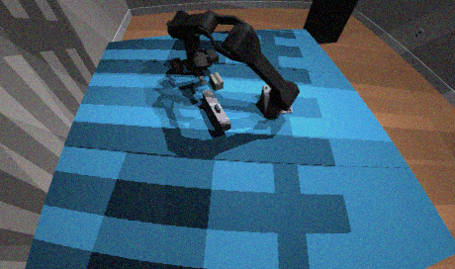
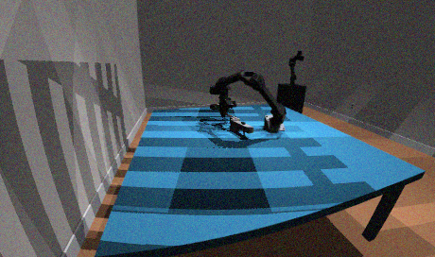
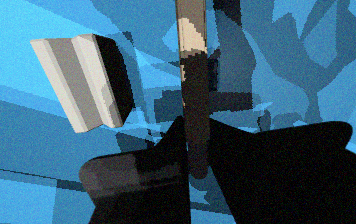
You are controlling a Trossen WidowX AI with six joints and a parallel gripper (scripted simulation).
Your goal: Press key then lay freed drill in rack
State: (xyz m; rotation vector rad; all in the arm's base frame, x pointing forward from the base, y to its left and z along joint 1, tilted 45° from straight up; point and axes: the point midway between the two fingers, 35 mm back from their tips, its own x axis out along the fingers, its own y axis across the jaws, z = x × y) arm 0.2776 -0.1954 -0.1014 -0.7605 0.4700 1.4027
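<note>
My gripper tip is now 1 cm past the drill, 4 cm to the right of it and 3 cm below it.
</note>
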